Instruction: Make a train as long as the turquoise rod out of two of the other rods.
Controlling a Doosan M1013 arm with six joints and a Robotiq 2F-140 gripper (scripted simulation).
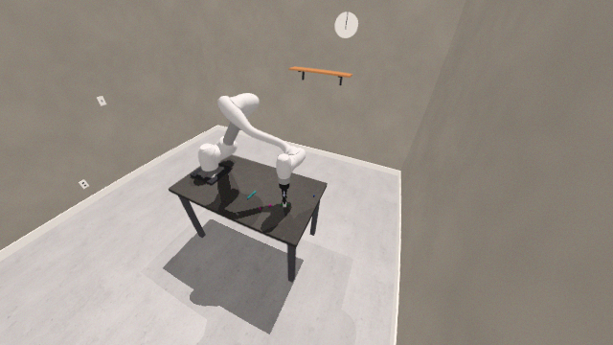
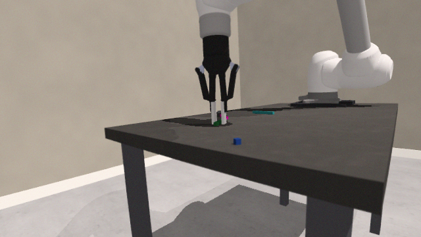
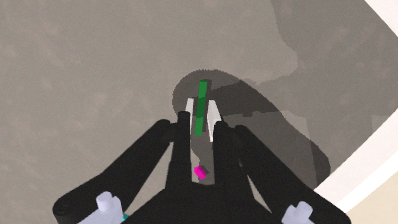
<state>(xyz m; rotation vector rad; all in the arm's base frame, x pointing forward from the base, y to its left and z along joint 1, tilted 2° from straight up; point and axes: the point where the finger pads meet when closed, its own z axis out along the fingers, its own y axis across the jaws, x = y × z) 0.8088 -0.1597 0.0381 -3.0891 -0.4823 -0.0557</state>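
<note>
Right now the green rod is 30 mm below my hand. Also, from my hand: turquoise rod: 300 mm behind, 10 mm to the left, 30 mm below; then small grey rod: 310 mm behind, 200 mm to the right, 30 mm below; then blue rod: 200 mm ahead, 170 mm to the left, 30 mm below.
</note>
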